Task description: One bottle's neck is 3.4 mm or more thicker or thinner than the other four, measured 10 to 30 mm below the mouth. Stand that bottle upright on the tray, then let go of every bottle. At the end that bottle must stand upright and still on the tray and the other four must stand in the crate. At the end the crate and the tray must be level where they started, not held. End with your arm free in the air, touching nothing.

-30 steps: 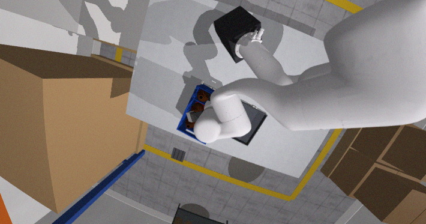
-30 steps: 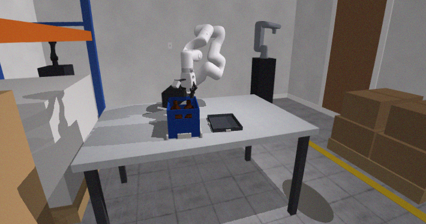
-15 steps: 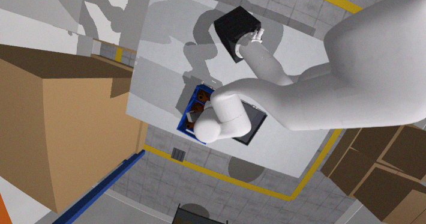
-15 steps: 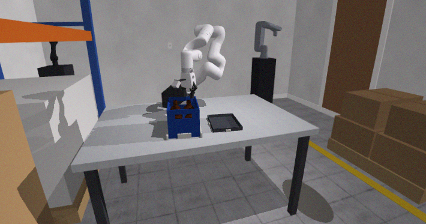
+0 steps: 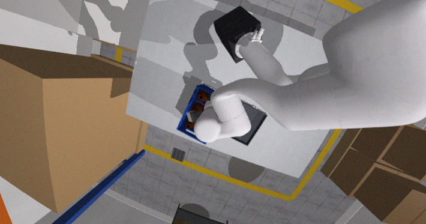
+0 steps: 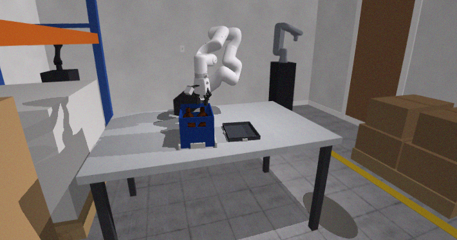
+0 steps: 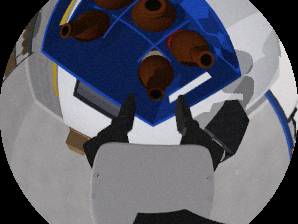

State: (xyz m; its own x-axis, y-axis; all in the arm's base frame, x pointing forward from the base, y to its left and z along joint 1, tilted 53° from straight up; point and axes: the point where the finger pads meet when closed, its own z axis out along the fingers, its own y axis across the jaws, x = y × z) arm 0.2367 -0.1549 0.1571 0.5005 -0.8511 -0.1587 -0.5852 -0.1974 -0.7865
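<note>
Now: hand 11 cm above the glass bottle, 9 cm to the left of it and 1 cm past it. Round my hand: blue crate: 11 cm below, 8 cm ahead, 5 cm to the right; then dark tray: 23 cm to the left, 18 cm below, 8 cm ahead.
</note>
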